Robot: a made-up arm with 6 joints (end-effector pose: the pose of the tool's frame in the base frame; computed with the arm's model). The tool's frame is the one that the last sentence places.
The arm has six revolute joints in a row. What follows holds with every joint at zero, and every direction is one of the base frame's. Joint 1 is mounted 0.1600 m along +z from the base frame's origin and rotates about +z. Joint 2 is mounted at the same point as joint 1 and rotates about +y. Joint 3 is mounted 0.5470 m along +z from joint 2 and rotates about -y. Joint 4 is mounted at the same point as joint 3 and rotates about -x. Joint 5 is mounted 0.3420 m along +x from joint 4 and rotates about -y. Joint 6 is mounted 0.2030 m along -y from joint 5 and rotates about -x. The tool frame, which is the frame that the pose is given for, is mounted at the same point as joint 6; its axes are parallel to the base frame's.
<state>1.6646 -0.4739 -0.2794 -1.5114 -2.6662 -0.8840</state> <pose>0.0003 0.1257 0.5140 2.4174 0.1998 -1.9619</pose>
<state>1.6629 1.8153 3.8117 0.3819 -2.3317 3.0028</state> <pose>0.1581 0.3366 0.3078 -2.8378 0.3582 1.3706</pose>
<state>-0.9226 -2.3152 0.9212 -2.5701 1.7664 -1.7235</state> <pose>-0.3186 0.7035 -0.1337 0.0236 -0.9968 -2.2793</pose>
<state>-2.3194 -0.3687 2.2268 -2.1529 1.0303 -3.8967</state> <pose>0.3549 0.2181 0.9928 2.0481 -0.7343 2.1273</pose>
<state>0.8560 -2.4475 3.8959 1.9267 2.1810 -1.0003</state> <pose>-0.0665 0.0313 -0.0499 -0.4115 0.3252 3.0523</pose>
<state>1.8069 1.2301 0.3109 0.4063 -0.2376 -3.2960</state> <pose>-0.0027 0.8086 0.1195 2.7012 1.1288 1.5877</pose>
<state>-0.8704 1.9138 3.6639 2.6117 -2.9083 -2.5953</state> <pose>0.3616 -0.1571 0.2943 -2.8289 1.4515 -2.6336</pose>
